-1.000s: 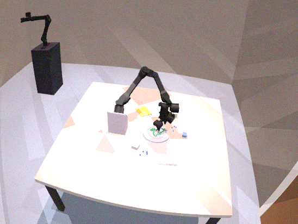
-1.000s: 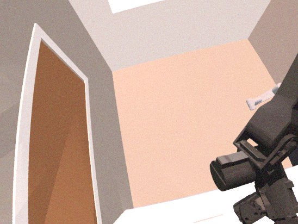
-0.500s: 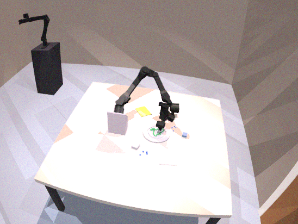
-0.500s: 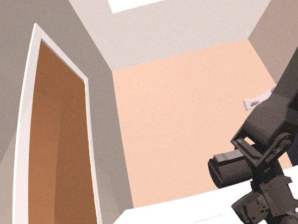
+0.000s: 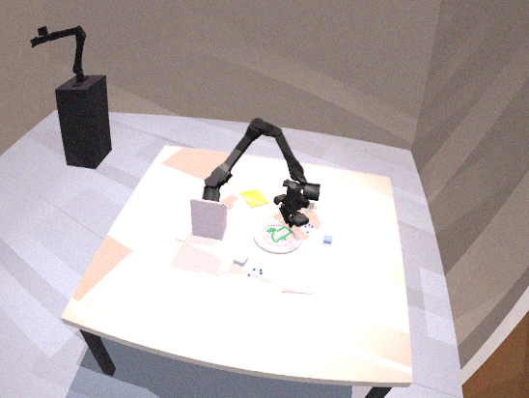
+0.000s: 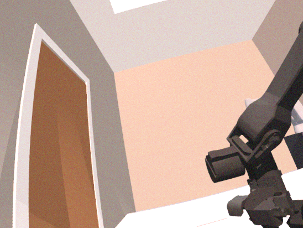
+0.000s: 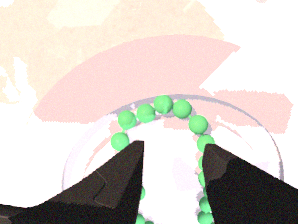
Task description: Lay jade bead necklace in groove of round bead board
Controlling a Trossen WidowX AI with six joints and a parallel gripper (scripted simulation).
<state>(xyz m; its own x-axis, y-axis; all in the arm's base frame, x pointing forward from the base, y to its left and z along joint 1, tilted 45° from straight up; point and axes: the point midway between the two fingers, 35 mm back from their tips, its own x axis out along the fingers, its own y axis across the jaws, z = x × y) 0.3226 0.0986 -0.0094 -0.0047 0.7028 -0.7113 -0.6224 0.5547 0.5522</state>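
My gripper tip is now 40 mm to the left of the round white bead board, 40 mm past it and 30 mm above it. Also, from my gripper tip: yellow sheet (210 mm to the left, 180 mm behind, 40 mm below); blue block (180 mm ahead, 30 mm below, 20 mm to the right); cream block (210 mm to the left, 80 mm ahead, 20 mm below).
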